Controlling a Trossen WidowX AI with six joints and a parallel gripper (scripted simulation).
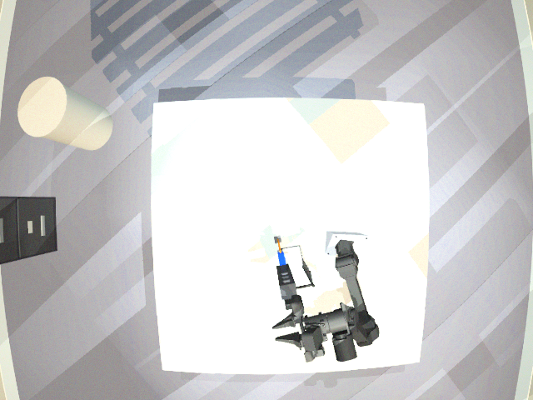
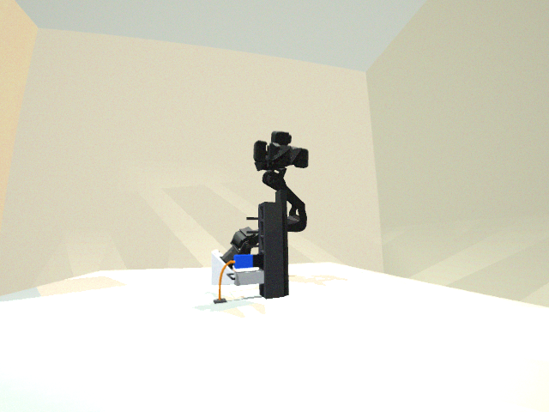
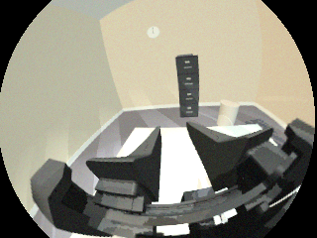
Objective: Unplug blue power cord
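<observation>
Now: the blue plug 310 mm below my gripper tip, 130 mm to the right of it and 30 mm behind it.
</observation>
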